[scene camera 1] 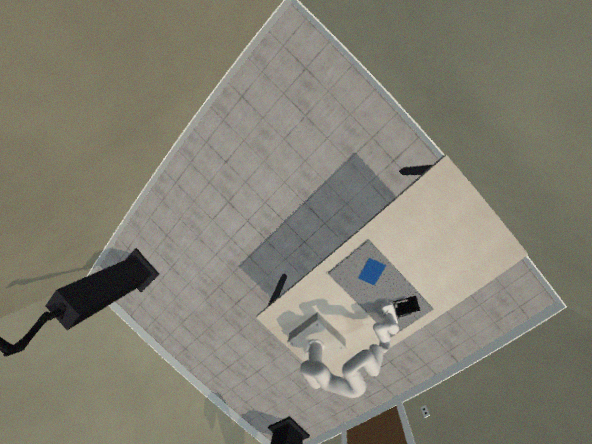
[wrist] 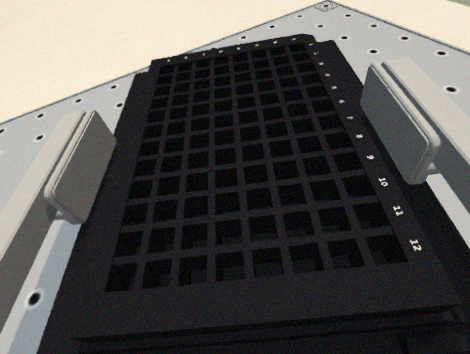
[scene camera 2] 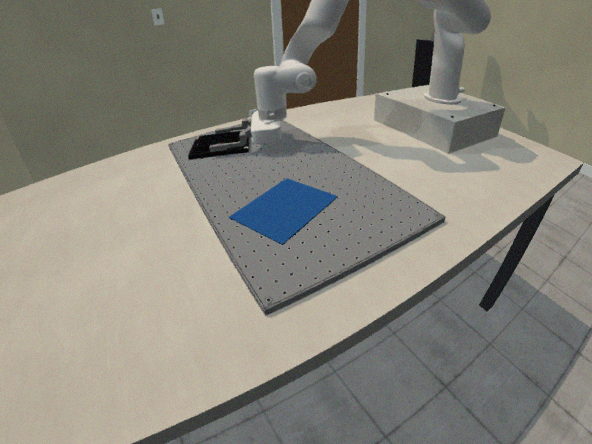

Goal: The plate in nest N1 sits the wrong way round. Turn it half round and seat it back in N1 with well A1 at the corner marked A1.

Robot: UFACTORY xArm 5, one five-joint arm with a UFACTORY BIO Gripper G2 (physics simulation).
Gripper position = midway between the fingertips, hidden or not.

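My gripper [scene camera 2: 213, 140] is in view, and the same gripper [wrist: 229, 104] shows again in the wrist view. Then there is a black well plate [wrist: 250, 202]. I can also see a flat blue square [scene camera 2: 279, 213].
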